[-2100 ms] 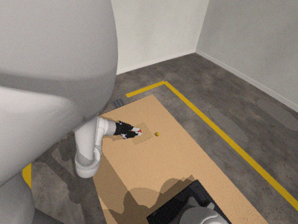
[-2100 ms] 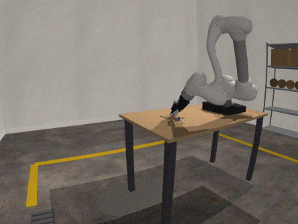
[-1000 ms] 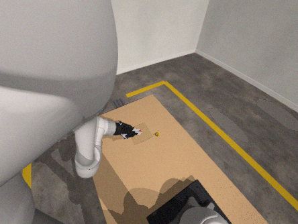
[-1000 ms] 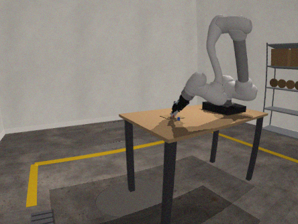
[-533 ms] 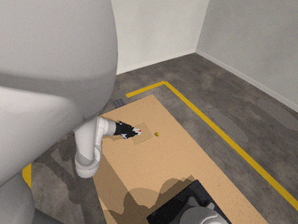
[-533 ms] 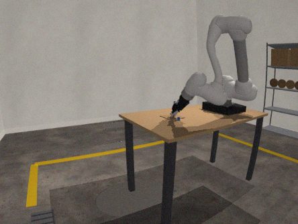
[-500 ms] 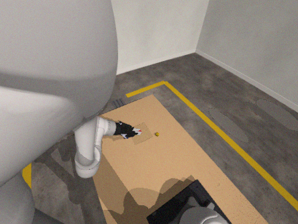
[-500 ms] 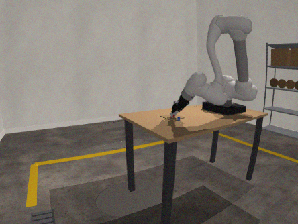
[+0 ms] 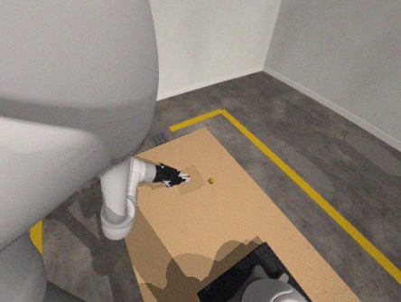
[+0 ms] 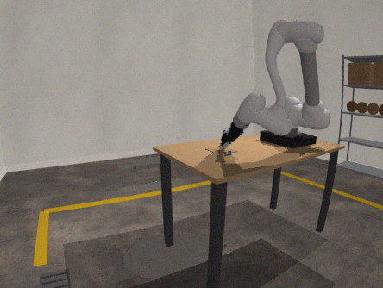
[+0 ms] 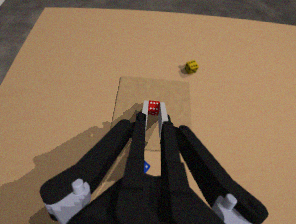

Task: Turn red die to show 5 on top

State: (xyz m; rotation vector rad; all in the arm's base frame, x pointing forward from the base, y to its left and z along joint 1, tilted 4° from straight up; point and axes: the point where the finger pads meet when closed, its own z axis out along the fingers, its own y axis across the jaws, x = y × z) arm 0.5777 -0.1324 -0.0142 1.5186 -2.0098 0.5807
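My gripper is now 1 cm past the tan mat, 2 cm to the left of it and 4 cm above it. Round my hand: red die: 1 cm behind, 2 cm to the right, 2 cm below; then yellow die: 10 cm behind, 11 cm to the right, 3 cm below; then blue die: 3 cm ahead, 7 cm to the left, 3 cm below.
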